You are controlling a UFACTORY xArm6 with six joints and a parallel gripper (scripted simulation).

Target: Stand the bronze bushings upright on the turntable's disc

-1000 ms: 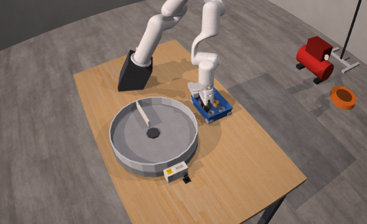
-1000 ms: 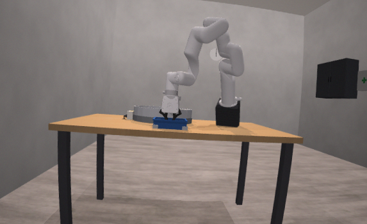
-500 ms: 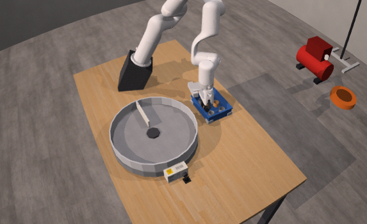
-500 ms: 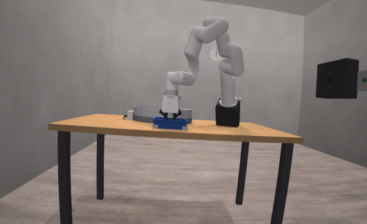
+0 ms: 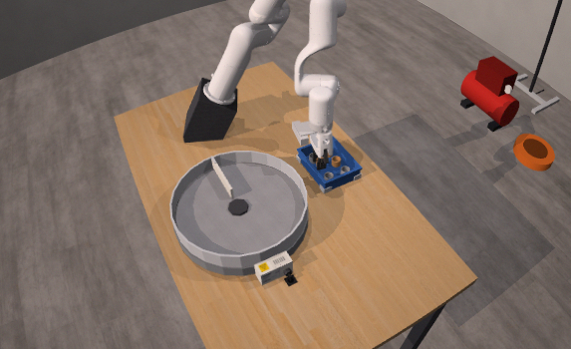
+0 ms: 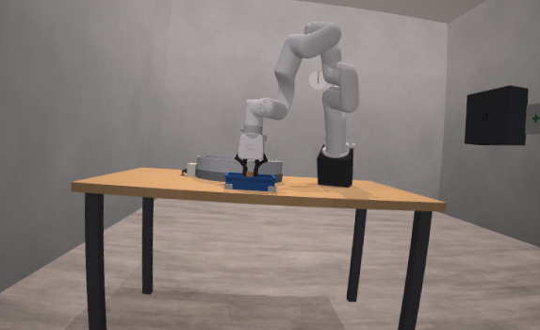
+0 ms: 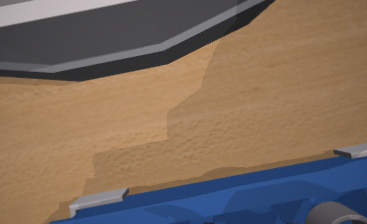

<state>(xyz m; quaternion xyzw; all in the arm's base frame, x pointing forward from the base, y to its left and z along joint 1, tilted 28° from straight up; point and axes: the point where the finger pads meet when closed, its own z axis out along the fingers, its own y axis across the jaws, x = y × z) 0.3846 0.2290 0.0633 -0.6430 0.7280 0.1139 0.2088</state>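
Right now the blue crate is 10 mm behind my hand, 40 mm to the left of it and 30 mm below it. From my hand the other things lie so: grey turntable disc: 80 mm ahead, 310 mm to the right, 10 mm below.
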